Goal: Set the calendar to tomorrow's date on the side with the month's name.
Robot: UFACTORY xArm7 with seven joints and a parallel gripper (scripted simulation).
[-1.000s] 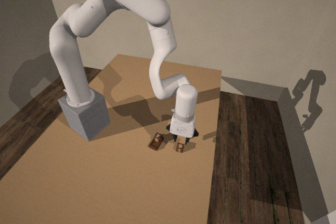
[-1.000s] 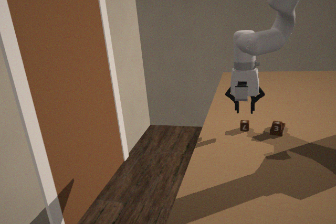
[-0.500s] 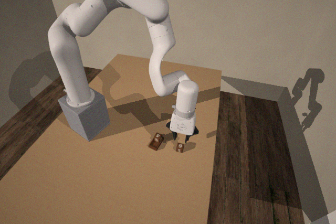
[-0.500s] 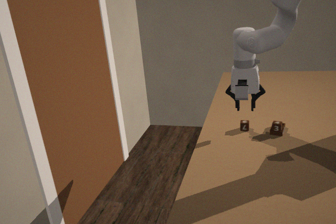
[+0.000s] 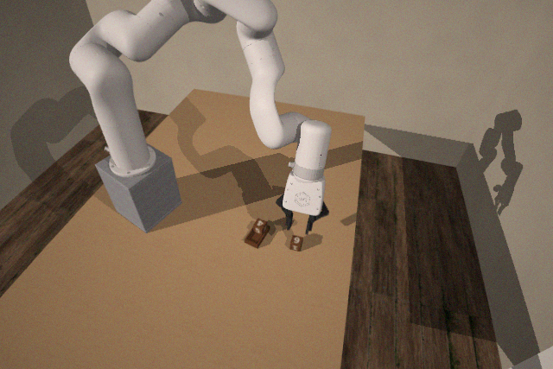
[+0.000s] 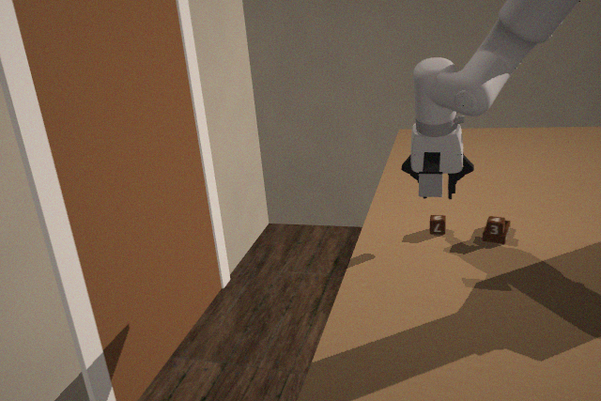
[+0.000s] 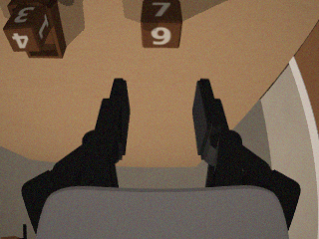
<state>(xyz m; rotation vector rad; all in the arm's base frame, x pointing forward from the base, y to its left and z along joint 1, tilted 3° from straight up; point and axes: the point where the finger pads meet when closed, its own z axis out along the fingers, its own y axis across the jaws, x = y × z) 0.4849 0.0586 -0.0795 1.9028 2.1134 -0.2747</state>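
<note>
The digit cube is 90 mm below my hand. From my hand the other things lie so: brown calendar tray (120 mm behind, 90 mm below, 20 mm to the right).
</note>
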